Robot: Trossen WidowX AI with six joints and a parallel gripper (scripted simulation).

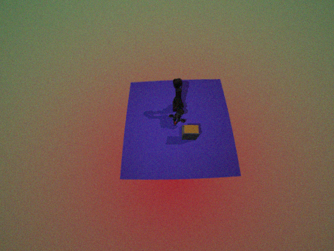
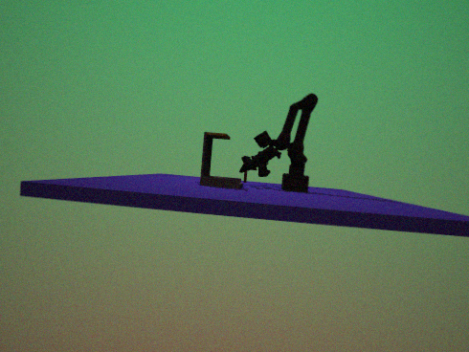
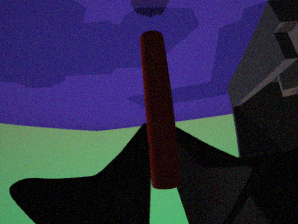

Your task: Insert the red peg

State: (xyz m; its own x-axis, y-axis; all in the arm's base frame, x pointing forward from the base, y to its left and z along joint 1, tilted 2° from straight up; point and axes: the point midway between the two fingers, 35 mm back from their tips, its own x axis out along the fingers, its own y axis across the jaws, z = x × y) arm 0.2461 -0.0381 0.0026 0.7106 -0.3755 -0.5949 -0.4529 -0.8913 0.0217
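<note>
The dark back wall is 16 cm to the left of my gripper tip, 15 cm ahead of it and 5 cm above it. Round my gripper tip: orange roof (16 cm to the left, 15 cm above, 11 cm ahead); red peg (3 cm behind, 1 cm to the left, 1 cm below).
</note>
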